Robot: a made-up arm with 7 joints. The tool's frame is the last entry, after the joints.
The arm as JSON. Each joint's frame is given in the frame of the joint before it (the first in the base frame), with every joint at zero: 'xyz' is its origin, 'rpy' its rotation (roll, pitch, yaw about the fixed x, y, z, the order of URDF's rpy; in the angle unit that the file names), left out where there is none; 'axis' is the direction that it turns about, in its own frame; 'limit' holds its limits. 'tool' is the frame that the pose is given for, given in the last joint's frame.
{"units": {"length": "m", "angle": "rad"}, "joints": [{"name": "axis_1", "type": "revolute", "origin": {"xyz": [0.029, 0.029, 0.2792]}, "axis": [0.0, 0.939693, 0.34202], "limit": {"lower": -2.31, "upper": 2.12}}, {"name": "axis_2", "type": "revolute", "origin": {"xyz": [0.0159, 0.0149, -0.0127]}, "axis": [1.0, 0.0, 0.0], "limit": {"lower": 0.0, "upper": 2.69}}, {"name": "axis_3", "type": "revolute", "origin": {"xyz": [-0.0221, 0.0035, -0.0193]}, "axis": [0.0, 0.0, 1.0], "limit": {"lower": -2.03, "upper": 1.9}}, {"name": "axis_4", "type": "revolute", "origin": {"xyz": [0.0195, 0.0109, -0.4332]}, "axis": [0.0, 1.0, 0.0], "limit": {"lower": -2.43, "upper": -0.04}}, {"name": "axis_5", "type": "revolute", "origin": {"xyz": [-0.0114, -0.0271, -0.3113]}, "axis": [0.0, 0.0, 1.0], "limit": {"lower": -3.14, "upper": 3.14}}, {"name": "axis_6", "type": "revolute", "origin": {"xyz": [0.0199, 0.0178, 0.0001]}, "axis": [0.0, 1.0, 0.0], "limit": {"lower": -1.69, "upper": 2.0}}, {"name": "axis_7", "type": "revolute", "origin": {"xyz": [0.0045, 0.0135, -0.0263]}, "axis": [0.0, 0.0, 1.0], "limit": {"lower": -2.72, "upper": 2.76}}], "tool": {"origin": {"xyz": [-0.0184, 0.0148, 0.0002]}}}
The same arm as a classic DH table. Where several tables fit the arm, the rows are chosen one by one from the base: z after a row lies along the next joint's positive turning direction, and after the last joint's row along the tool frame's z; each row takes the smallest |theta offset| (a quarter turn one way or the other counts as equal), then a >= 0, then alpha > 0; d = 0 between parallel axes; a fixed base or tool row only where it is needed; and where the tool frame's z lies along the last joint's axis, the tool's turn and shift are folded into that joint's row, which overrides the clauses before.
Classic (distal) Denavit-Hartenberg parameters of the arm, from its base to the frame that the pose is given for. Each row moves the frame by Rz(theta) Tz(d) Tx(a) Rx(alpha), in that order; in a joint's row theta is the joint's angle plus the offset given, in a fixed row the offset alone. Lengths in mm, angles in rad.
base (fixed): theta0 0  d 268.6  a 29  alpha -1.2218
axis_1: theta0 1.5708  d 40.5  a 17  alpha 1.5708
axis_2: theta0 1.2218  d -6.2  a 3.5  alpha -1.5708
axis_3: theta0 -1.5708  d -452.5  a 19.5  alpha -1.5708
axis_4: theta0 0  d -16.2  a -11.4  alpha 1.5708
axis_5: theta0 0  d -311.2  a 19.9  alpha -1.5708
axis_6: theta0 0  d 31.3  a 4.5  alpha 1.5708
axis_7: theta0 -0.6774  d 0  a -23.6  alpha 0
tool (fixed): theta0 0.6774  d -26.1  a 0  alpha 0
Joint limits (rad, base to tool): -2.31..2.12 0..2.69 -2.03..1.9 -2.43..-0.04 -3.14..3.14 -1.69..2 -2.72..2.76

